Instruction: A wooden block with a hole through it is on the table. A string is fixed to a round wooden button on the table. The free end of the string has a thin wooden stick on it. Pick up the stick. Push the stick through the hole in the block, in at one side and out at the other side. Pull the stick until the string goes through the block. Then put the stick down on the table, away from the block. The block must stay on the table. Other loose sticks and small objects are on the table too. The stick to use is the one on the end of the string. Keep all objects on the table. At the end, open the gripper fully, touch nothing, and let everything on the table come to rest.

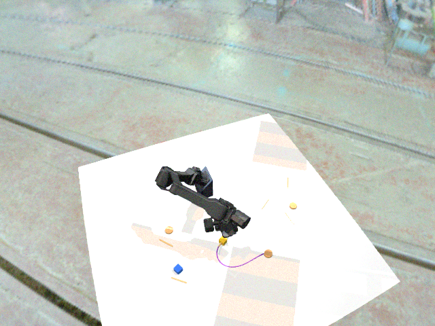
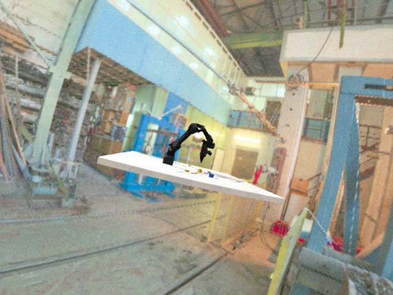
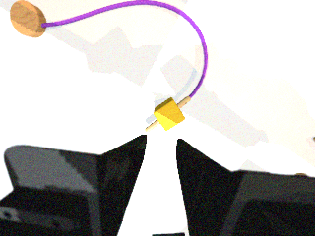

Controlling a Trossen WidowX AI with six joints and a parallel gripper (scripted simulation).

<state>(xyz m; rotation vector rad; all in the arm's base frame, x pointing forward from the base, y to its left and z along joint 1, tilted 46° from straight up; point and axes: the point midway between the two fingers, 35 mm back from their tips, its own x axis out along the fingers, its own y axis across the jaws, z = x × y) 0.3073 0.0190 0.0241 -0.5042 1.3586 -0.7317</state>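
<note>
Now: the yellow wooden block 8 cm below my gripper tip and 1 cm to the right of it. Also, from my gripper tip: blue cube (25 cm to the right, 8 cm below, 7 cm ahead); then thin wooden stick (8 cm below, 2 cm to the right, 1 cm ahead); then round button (16 cm to the left, 14 cm ahead, 9 cm below).
</note>
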